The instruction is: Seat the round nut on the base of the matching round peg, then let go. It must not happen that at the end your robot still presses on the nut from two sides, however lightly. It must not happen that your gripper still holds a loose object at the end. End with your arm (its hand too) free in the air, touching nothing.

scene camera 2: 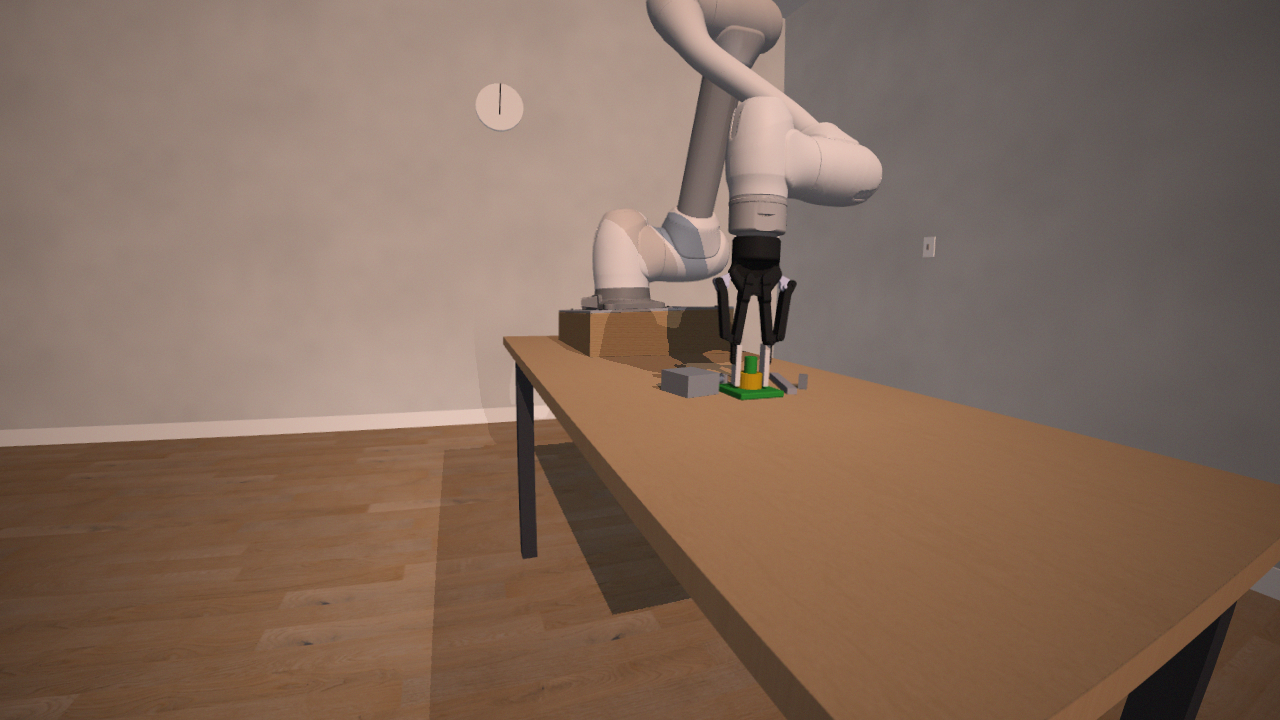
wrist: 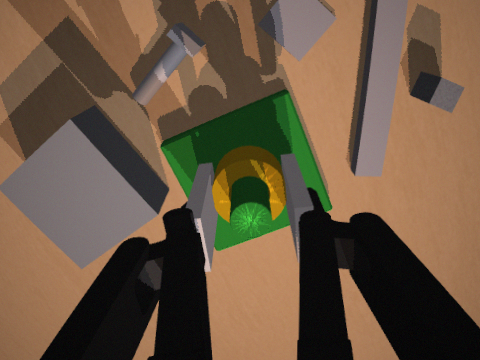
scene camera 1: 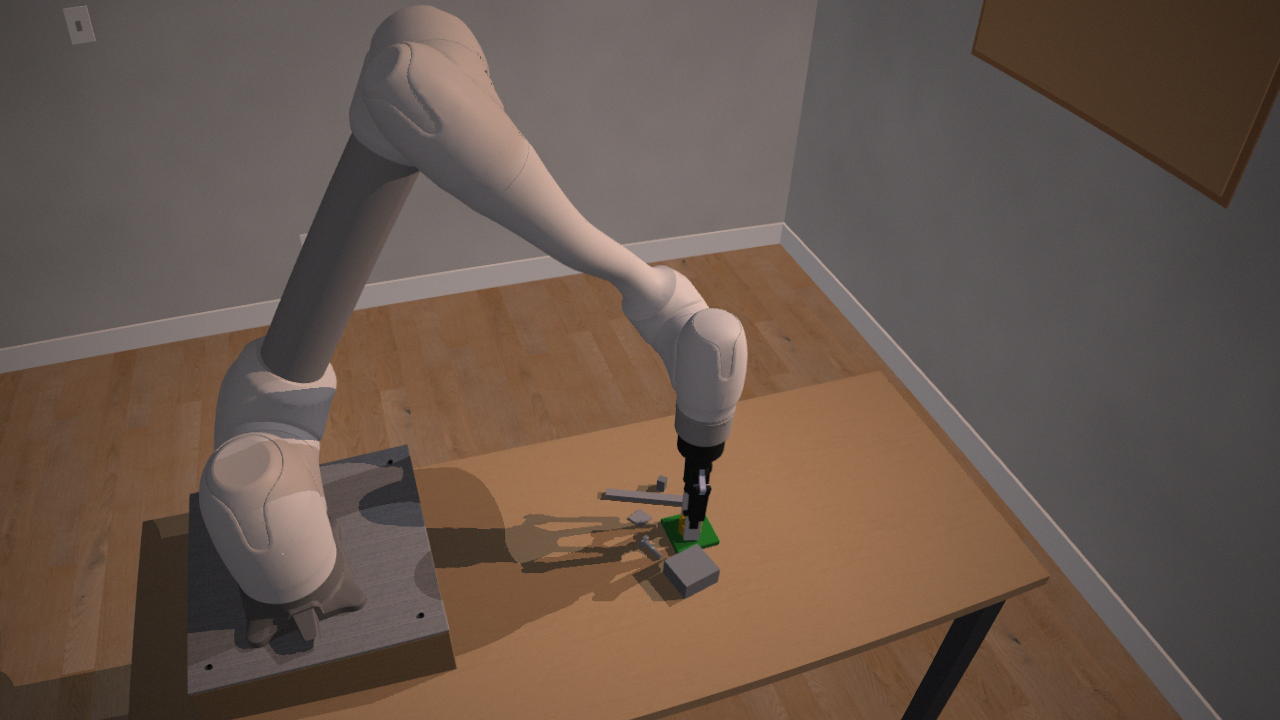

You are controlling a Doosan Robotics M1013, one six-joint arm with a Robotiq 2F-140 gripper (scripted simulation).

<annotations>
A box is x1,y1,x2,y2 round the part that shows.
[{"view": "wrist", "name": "my gripper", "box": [40,153,479,359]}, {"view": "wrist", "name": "grey block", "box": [0,105,169,268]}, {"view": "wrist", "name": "grey bolt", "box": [132,22,205,104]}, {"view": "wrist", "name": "small grey cube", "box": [410,72,463,112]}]
</annotations>
